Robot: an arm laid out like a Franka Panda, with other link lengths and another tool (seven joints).
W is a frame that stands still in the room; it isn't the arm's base.
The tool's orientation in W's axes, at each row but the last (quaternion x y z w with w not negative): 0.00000, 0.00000, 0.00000, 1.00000; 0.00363, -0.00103, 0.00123, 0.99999; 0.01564, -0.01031, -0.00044, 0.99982; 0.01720, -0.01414, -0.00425, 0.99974; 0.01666, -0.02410, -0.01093, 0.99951; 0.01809, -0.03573, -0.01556, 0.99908; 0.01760, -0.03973, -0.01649, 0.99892; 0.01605, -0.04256, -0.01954, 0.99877; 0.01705, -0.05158, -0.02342, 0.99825; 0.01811, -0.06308, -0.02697, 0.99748; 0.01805, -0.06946, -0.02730, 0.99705
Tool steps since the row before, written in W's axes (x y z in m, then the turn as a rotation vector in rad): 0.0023, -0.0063, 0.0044, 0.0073, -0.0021, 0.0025; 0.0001, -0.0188, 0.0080, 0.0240, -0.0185, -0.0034; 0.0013, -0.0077, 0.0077, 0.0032, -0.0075, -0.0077; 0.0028, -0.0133, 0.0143, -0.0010, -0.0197, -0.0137; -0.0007, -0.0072, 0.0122, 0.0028, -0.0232, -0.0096; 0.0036, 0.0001, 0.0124, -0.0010, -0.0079, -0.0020; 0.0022, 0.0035, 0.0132, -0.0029, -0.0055, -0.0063; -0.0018, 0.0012, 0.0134, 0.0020, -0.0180, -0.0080; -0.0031, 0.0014, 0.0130, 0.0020, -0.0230, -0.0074; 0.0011, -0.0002, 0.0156, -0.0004, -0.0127, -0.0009; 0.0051, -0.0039, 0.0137, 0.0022, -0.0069, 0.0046
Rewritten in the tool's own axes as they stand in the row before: 0.0023, -0.0063, 0.0044, 0.0073, -0.0021, 0.0025; 0.0001, -0.0187, 0.0081, 0.0239, -0.0186, -0.0033; 0.0015, -0.0075, 0.0079, 0.0030, -0.0077, -0.0075; 0.0033, -0.0128, 0.0147, -0.0012, -0.0202, -0.0130; 0.0000, -0.0068, 0.0124, 0.0029, -0.0234, -0.0090; 0.0045, 0.0007, 0.0121, -0.0009, -0.0080, -0.0016; 0.0031, 0.0040, 0.0129, -0.0032, -0.0058, -0.0059; -0.0007, 0.0016, 0.0135, 0.0020, -0.0182, -0.0076; -0.0018, 0.0017, 0.0132, 0.0023, -0.0231, -0.0068; 0.0030, 0.0005, 0.0153, 0.0002, -0.0127, -0.0004; 0.0071, -0.0031, 0.0130, 0.0032, -0.0066, 0.0045
